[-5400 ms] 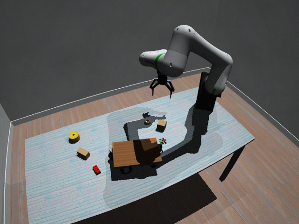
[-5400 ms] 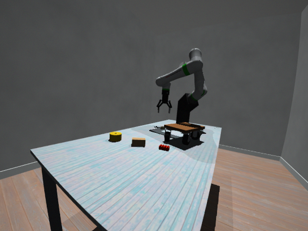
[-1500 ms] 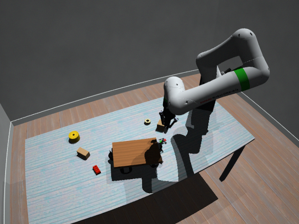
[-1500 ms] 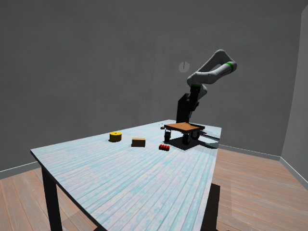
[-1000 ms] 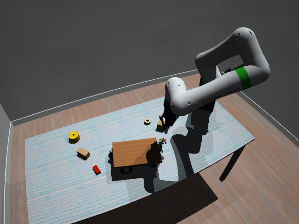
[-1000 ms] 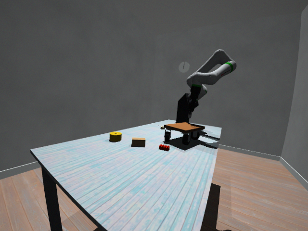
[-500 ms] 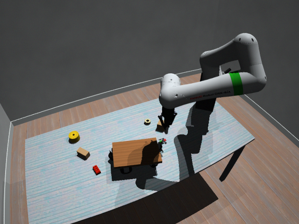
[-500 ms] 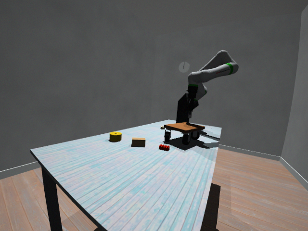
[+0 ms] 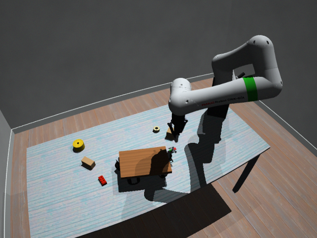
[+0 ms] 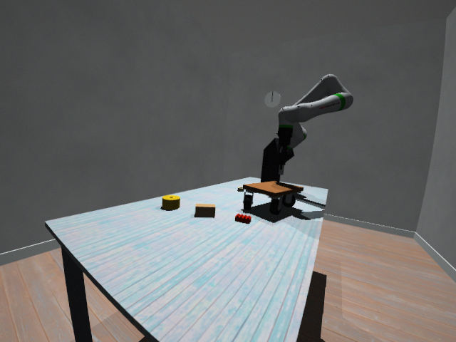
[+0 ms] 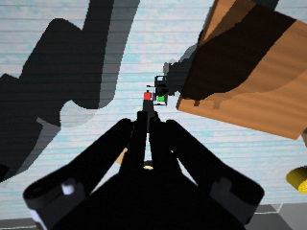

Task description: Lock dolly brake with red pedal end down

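Now: the caster brake pedal 10 mm ahead of my hand and 120 mm below it. Round my hand: red brick (500 mm ahead, 100 mm to the left, 180 mm below); then yellow spool (670 mm ahead, 230 mm to the right, 170 mm below); then tan cube (40 mm behind, 200 mm to the right, 170 mm below).
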